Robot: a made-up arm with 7 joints. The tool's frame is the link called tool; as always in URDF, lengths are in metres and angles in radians. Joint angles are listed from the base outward.
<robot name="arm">
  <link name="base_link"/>
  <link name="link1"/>
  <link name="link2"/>
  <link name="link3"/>
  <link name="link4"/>
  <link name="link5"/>
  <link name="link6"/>
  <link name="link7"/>
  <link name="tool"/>
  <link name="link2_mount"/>
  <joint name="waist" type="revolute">
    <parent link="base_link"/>
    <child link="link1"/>
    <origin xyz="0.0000 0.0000 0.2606" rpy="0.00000 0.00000 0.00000"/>
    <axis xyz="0 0 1"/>
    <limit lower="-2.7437" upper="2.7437"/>
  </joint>
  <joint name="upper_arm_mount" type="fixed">
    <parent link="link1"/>
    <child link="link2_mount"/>
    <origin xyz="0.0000 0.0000 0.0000" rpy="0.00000 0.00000 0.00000"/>
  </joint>
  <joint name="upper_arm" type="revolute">
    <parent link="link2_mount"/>
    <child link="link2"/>
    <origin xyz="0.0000 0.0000 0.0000" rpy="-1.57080 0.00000 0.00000"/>
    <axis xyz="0 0 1"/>
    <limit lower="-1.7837" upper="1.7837"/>
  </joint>
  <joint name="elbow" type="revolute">
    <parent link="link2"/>
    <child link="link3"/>
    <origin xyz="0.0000 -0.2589 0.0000" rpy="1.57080 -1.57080 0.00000"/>
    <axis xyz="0 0 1"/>
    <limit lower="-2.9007" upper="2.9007"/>
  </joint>
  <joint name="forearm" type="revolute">
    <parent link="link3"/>
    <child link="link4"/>
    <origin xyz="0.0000 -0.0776 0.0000" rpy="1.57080 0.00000 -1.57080"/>
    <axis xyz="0 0 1"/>
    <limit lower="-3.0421" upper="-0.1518"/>
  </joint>
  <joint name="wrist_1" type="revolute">
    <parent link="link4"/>
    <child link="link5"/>
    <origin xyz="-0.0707 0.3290 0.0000" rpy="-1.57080 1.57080 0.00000"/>
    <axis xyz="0 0 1"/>
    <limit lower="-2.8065" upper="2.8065"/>
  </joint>
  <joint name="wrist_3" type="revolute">
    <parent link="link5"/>
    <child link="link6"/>
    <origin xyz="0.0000 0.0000 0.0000" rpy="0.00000 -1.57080 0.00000"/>
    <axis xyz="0 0 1"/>
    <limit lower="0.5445" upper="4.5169"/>
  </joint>
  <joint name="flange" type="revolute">
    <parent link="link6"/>
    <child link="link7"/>
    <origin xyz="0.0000 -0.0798 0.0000" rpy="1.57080 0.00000 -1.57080"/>
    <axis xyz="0 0 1"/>
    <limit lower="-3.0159" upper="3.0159"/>
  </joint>
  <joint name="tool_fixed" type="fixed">
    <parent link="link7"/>
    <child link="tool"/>
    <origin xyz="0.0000 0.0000 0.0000" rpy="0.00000 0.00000 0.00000"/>
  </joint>
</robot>
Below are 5 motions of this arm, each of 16 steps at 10 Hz.
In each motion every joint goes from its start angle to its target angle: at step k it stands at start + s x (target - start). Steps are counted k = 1, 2, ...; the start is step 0. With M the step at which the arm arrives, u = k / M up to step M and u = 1 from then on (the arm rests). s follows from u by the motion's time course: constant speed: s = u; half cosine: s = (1 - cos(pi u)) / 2; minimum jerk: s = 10 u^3 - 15 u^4 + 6 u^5.
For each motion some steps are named. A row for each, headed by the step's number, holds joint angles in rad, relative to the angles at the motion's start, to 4 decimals.
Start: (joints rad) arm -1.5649 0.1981 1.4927 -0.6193 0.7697 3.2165 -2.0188
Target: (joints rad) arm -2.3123 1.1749 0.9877 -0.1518 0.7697 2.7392 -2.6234
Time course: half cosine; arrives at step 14
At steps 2, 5, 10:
2: -0.0370 0.0484 -0.0250 0.0231 0.0000 -0.0236 -0.0299
5: -0.2116 0.2765 -0.1429 0.1323 0.0000 -0.1351 -0.1711
10: -0.6067 0.7929 -0.4099 0.3795 0.0000 -0.3874 -0.4908

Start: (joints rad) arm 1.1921 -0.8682 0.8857 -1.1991 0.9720 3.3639 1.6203
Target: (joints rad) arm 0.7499 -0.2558 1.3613 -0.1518 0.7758 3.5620 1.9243
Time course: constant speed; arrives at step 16
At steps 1, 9, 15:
1: -0.0276 0.0383 0.0297 0.0655 -0.0123 0.0124 0.0190
9: -0.2487 0.3445 0.2675 0.5891 -0.1104 0.1114 0.1710
15: -0.4146 0.5741 0.4459 0.9818 -0.1839 0.1857 0.2850

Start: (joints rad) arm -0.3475 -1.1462 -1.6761 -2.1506 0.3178 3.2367 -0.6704
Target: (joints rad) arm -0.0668 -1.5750 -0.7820 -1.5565 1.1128 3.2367 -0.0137
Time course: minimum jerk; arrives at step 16
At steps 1, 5, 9, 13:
1: 0.0006 -0.0010 0.0020 0.0013 0.0018 0.0000 0.0015
5: 0.0505 -0.0772 0.1609 0.1069 0.1431 0.0000 0.1182
9: 0.1729 -0.2641 0.5507 0.3659 0.4897 0.0000 0.4045
13: 0.2670 -0.4079 0.8505 0.5651 0.7562 0.0000 0.6247

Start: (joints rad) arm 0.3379 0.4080 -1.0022 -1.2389 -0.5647 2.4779 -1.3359
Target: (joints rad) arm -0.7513 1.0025 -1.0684 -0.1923 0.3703 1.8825 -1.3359
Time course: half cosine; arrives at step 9
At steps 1, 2, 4, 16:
1: -0.0328 0.0179 -0.0020 0.0316 0.0282 -0.0180 0.0000
2: -0.1274 0.0695 -0.0077 0.1224 0.1094 -0.0696 0.0000
4: -0.4500 0.2456 -0.0274 0.4324 0.3863 -0.2460 0.0000
16: -1.0892 0.5945 -0.0662 1.0466 0.9350 -0.5954 0.0000

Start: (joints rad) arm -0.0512 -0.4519 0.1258 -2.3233 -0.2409 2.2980 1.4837
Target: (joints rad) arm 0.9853 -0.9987 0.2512 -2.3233 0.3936 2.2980 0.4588
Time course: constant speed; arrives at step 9
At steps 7, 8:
7: 0.8062 -0.4253 0.0975 0.0000 0.4935 0.0000 -0.7971
8: 0.9213 -0.4860 0.1115 0.0000 0.5640 0.0000 -0.9110

